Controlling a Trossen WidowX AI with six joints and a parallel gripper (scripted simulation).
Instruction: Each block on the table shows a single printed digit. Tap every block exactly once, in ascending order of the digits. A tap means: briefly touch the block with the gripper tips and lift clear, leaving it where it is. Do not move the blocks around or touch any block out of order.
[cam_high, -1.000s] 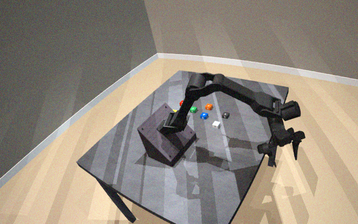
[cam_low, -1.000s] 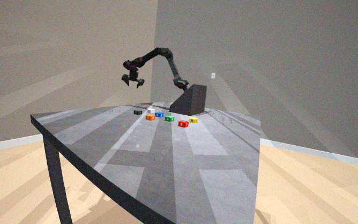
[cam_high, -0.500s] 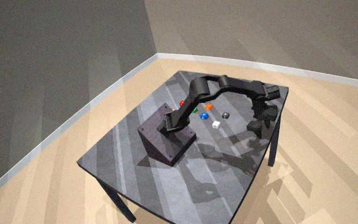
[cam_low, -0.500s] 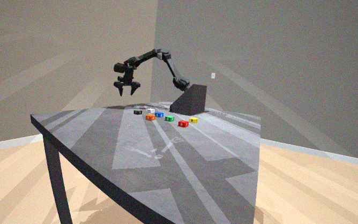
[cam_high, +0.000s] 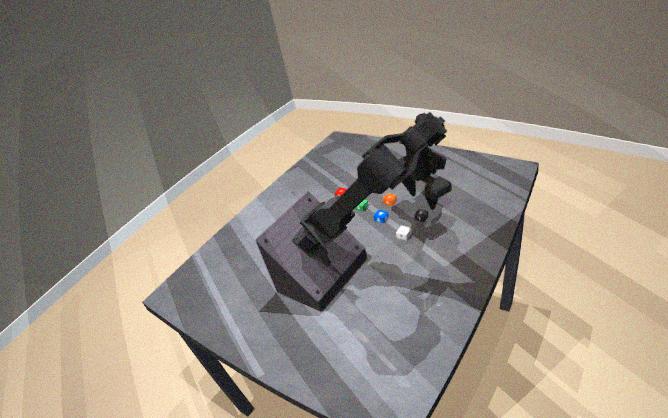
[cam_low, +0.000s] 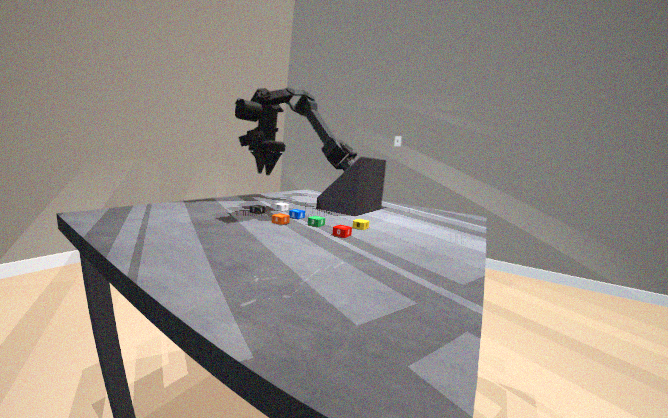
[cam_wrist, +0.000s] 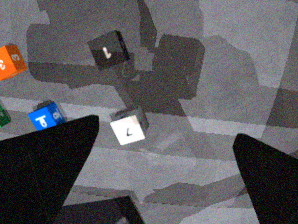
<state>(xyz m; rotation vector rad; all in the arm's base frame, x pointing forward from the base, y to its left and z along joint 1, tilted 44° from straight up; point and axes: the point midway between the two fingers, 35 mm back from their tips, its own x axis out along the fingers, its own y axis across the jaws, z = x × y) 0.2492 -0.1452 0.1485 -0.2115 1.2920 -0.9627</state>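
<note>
The red block is 34 cm to the left of my gripper tip, 10 cm below it and 9 cm ahead of it. Round my gripper tip: black block: 10 cm below, 6 cm ahead, 4 cm to the left; then blue block: 15 cm to the left, 10 cm below, 2 cm ahead; then white block: 10 cm below, 6 cm to the left, 3 cm behind.
</note>
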